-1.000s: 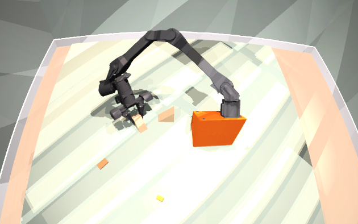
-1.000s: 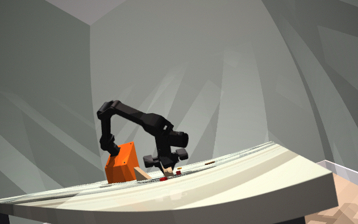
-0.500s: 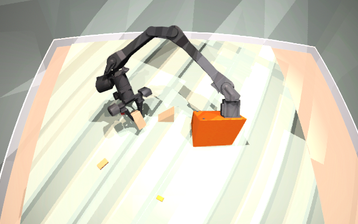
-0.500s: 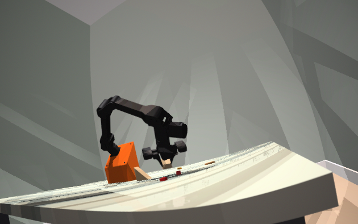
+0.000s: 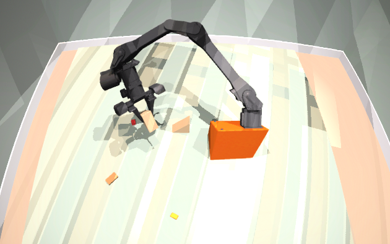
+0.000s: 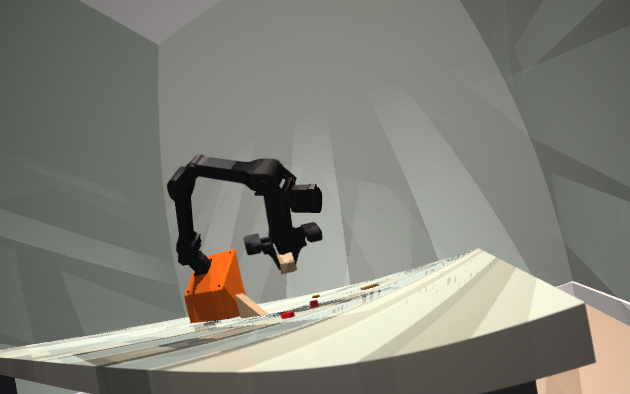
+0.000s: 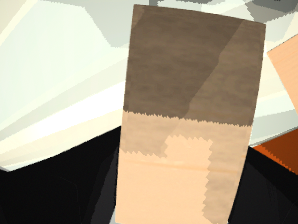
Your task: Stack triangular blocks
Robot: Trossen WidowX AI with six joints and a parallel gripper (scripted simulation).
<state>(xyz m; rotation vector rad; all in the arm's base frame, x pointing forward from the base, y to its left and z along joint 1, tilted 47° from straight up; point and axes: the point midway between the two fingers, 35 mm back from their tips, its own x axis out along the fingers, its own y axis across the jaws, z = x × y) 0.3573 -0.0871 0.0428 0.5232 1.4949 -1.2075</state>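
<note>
My gripper tip is 10 mm below the tan triangular block. Round my gripper tip: small red cube (100 mm below, 70 mm ahead, 60 mm to the right); small yellow piece (330 mm to the left, 110 mm below, 90 mm behind); small tan piece (190 mm to the left, 150 mm ahead, 110 mm below).
</note>
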